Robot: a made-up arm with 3 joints. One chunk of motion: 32 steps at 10 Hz.
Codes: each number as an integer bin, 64 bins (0 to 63) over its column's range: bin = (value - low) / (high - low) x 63, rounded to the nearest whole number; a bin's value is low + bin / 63 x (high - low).
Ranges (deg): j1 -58..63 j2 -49..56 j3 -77..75
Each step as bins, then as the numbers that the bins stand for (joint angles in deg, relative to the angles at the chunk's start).
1 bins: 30 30 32
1 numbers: -0.38 1.00 0.21
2 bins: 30 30 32
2 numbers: -0.38 1.00 0.21
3 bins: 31 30 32
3 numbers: 1.54 1.00 0.21
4 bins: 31 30 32
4 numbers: 1.54 1.00 0.21
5 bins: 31 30 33
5 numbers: 1.54 1.00 2.62
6 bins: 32 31 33
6 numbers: 3.46 2.67 2.62
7 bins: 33 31 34
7 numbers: 5.38 2.67 5.03
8 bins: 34 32 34
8 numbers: 7.30 4.33 5.03
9 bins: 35 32 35
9 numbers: 9.22 4.33 7.44
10 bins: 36 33 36
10 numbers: 11.14 6.00 9.86
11 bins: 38 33 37
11 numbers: 14.98 6.00 12.27
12 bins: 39 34 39
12 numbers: 16.90 7.67 17.10
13 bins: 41 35 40
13 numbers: 20.75 9.33 19.51
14 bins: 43 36 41
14 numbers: 24.59 11.00 21.92
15 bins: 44 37 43
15 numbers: 26.51 12.67 26.75
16 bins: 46 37 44
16 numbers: 30.35 12.67 29.16
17 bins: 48 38 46
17 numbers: 34.19 14.33 33.98
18 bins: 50 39 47
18 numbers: 38.03 16.00 36.40
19 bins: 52 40 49
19 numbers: 41.87 17.67 41.22
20 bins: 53 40 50
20 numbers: 43.79 17.67 43.63
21 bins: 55 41 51
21 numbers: 47.63 19.33 46.05
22 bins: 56 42 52
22 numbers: 49.56 21.00 48.46
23 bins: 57 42 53
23 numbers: 51.48 21.00 50.87
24 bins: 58 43 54
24 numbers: 53.40 22.67 53.29
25 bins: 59 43 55
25 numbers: 55.32 22.67 55.70
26 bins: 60 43 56
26 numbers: 57.24 22.67 58.11
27 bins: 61 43 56
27 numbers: 59.16 22.67 58.11
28 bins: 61 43 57
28 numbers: 59.16 22.67 60.52
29 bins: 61 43 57
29 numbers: 59.16 22.67 60.52
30 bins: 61 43 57
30 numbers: 59.16 22.67 60.52
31 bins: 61 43 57
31 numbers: 59.16 22.67 60.52
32 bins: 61 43 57
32 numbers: 59.16 22.67 60.52
